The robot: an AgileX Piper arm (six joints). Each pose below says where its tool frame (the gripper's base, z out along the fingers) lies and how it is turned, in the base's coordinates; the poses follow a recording.
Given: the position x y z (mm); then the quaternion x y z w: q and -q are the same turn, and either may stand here.
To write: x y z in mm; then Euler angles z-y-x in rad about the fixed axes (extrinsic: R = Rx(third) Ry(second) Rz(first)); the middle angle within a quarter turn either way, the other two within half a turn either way. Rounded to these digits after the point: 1 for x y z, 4 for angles.
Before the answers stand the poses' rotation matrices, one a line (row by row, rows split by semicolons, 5 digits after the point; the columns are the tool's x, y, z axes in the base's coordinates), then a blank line. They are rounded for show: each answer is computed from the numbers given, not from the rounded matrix.
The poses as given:
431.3 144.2 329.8 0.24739 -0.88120 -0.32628 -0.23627
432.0 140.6 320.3 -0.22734 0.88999 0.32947 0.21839
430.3 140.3 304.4 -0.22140 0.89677 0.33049 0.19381
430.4 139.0 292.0 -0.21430 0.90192 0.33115 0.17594
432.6 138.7 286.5 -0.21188 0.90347 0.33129 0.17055
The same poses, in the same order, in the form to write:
-0.76595 -0.59018 0.25497; -0.28182 0.66468 0.69194; -0.57784 0.45814 -0.67543
-0.80125 -0.54856 0.23892; -0.26075 0.67954 0.68574; -0.53853 0.48715 -0.68751
-0.82684 -0.52519 0.20126; -0.26899 0.68352 0.67857; -0.49395 0.50693 -0.70643
-0.84624 -0.50309 0.17544; -0.27004 0.68883 0.67275; -0.45930 0.52193 -0.71877
-0.85204 -0.49586 0.16779; -0.26985 0.69070 0.67090; -0.44856 0.52635 -0.72232

431.3 144.2 329.8 2.4851 0.2578 -2.3441
432.0 140.6 320.3 2.5413 0.2413 -2.3575
430.3 140.3 304.4 2.5757 0.2026 -2.3763
430.4 139.0 292.0 2.6052 0.1763 -2.3893
432.6 138.7 286.5 2.6145 0.1686 -2.3931

